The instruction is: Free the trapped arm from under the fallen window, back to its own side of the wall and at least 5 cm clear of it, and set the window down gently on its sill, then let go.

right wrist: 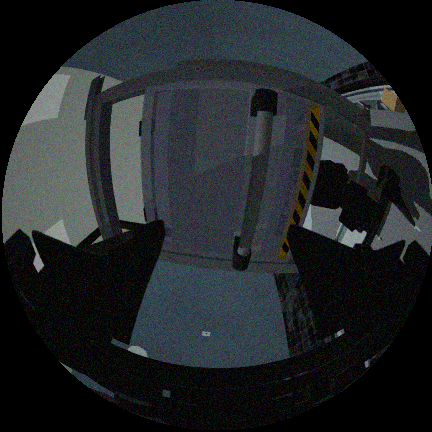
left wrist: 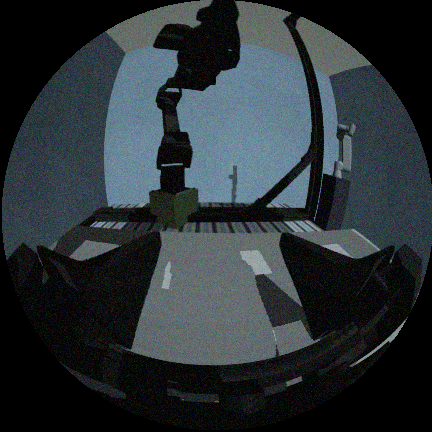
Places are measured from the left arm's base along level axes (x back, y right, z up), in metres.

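Pixels of known places: left gripper, fingertip midpoint: [right wrist: 403, 251] [left wrist: 221, 239]; right gripper, fingertip midpoint: [right wrist: 228, 229]; right arm's base, origin of the base link: [left wrist: 172, 189].
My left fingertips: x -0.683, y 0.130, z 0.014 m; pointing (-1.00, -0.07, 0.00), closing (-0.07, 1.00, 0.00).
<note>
Ahead of a thing's pixels: the offset from my left fingertips to its top centre. "spot": to the spot under its first point.
The window {spot: dx +0.187, dy -0.050, dz +0.284 m} [right wrist: 215, 135], a pane with a yellow-and-black striped edge {spot: dx +0.186, dy -0.044, dz +0.130 m} [right wrist: 308, 155], stands in a grey frame [right wrist: 215, 71], seen rotated in the right wrist view. A long bar handle {spot: dx +0.128, dy +0.004, dz +0.223 m} [right wrist: 256, 185] with dark ends is on its face. My right gripper [right wrist: 228, 229] is open and empty in front of the window; the handle's lower end shows between its fingers, not held. The trapped left arm [right wrist: 360, 202] shows beyond the striped edge at the right; whether it touches the window cannot be told. My left gripper [left wrist: 221, 239] is open and empty. The window is not recognisable in the left wrist view.
The right arm [left wrist: 175, 150] rises from a green block [left wrist: 174, 206] in the left wrist view. A dark post [left wrist: 316, 115] with a slanted brace stands right of it. A pale arm [left wrist: 345, 150] stands farther right. An orange block [right wrist: 392, 100] lies at the right wrist view's upper right.
</note>
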